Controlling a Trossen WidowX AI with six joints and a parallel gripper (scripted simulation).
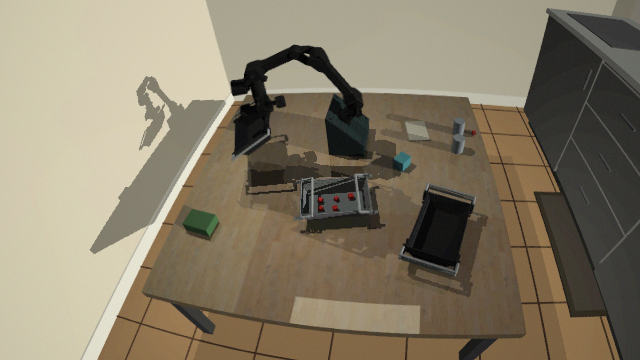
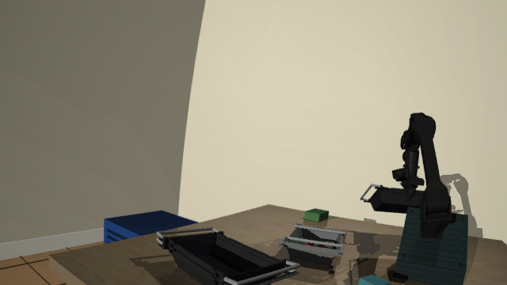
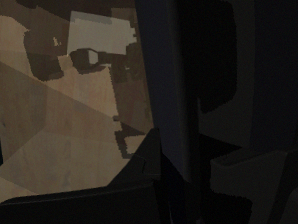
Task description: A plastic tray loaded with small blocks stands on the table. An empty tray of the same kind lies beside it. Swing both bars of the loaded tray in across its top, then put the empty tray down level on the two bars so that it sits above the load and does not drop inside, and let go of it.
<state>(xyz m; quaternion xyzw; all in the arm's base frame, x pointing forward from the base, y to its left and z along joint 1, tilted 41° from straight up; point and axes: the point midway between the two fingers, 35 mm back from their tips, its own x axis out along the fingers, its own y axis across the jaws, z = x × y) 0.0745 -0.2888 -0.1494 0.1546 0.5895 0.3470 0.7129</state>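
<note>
Now: the black tray 70 mm to the right of my gripper tip and 20 mm ahead of it. From my gripper tip the other things lie so: green block (420 mm ahead, 210 mm to the right, 160 mm below); then teal cube (560 mm to the left, 150 mm below, 70 mm ahead); then beige pad (650 mm to the left, 180 mm behind, 170 mm below).
</note>
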